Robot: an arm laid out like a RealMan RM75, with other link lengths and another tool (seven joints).
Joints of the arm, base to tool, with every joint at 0 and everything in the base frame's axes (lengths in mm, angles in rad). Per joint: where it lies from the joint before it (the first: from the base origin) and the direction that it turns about. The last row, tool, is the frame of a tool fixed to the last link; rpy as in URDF.
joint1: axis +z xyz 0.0 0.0 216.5
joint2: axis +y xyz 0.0 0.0 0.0
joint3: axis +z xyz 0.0 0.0 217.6
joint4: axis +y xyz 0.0 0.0 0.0
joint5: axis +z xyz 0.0 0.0 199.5
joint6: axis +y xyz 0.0 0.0 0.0
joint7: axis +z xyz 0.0 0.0 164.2
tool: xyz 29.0 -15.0 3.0 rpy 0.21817 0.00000 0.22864
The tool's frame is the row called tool.
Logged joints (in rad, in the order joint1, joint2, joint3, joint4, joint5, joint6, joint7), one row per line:
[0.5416 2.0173 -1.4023 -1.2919 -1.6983 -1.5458 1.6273]
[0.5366 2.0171 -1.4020 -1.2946 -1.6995 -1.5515 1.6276]
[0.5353 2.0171 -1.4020 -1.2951 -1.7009 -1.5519 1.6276]
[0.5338 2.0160 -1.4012 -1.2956 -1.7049 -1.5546 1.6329]
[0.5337 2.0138 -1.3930 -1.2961 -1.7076 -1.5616 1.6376]
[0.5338 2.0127 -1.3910 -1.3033 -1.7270 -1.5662 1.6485]
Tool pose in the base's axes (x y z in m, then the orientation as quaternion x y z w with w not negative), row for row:
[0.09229 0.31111 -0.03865 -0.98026 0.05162 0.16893 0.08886]
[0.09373 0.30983 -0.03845 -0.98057 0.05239 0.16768 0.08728]
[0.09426 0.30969 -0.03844 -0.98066 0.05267 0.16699 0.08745]
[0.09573 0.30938 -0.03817 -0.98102 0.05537 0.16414 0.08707]
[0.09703 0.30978 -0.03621 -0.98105 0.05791 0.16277 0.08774]
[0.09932 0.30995 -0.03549 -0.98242 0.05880 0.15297 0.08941]
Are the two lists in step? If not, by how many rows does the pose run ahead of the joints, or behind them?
They are in step.
